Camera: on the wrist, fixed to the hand. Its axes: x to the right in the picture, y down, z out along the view.
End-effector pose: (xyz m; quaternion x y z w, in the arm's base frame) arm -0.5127 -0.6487 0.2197 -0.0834 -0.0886 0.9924 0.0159
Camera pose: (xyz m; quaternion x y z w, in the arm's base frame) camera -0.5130 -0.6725 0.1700 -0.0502 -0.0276 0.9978 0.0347
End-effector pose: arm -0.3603 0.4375 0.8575 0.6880 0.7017 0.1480 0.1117
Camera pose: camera -0.3463 0.4427 0.9106 0.6863 0.7170 0.0803 0.0920
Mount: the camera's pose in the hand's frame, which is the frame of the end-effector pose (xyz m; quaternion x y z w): 0.0073 0.0323 -0.0441 0.0631 -0.0308 -0.0164 0.9974
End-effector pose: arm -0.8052 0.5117 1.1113 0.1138 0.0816 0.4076 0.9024
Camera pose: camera -0.8342 0.5441 1.0773 0.1817 0.0812 0.3831 0.9020
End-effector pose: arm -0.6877 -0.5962 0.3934 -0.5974 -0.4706 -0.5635 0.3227
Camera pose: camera -0.6747 -0.6464 0.4121 -0.5851 -0.5247 -0.5192 0.3358
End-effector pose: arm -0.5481 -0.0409 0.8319 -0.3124 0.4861 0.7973 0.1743
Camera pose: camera -0.5578 -0.0951 0.8339 -0.2840 0.5247 0.7713 0.2216
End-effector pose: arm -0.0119 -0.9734 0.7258 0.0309 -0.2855 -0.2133 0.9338
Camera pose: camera 0.0299 -0.9500 0.6986 0.0879 -0.3265 -0.2110 0.9172
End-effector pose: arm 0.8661 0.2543 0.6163 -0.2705 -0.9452 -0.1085 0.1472
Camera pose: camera 0.8874 0.2721 0.6640 -0.2483 -0.9585 -0.0427 0.1330
